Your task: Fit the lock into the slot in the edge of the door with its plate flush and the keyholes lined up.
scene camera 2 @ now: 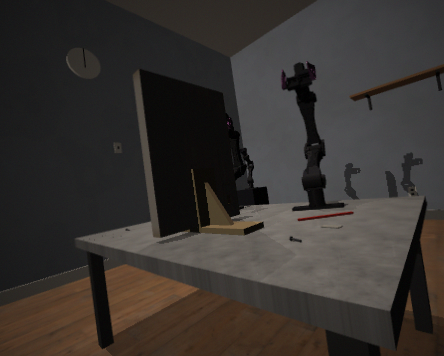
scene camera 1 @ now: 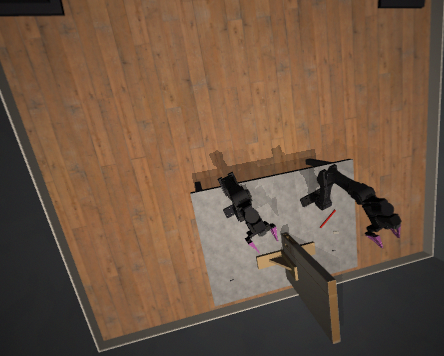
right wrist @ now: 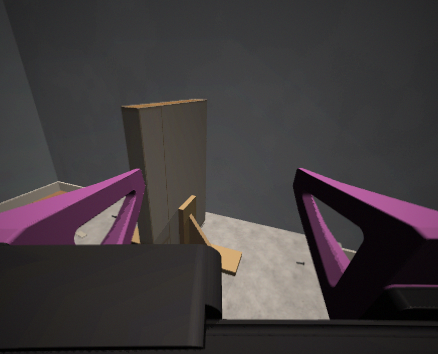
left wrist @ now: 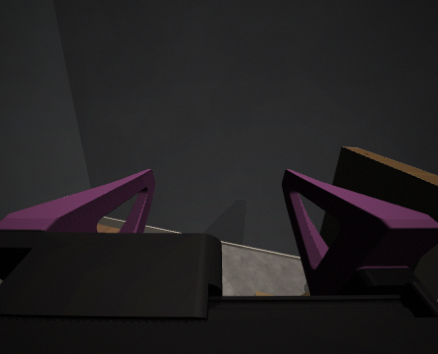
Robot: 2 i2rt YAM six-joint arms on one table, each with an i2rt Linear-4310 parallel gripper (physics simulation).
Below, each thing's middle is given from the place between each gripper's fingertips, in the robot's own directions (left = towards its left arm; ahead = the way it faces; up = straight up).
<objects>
The door (scene camera 2: 183, 126) lies 370 mm ahead of my left hand, 250 mm to the right of it and 300 mm below it. Also, from my left hand: wooden bracket (scene camera 2: 211, 216) 370 mm ahead, 250 mm to the right, 480 mm below.
Now: the door 42 cm ahead of my right hand, 33 cm to the left of it and 26 cm below it. Also, from my right hand: wooden bracket 42 cm ahead, 33 cm to the left, 44 cm below.
</objects>
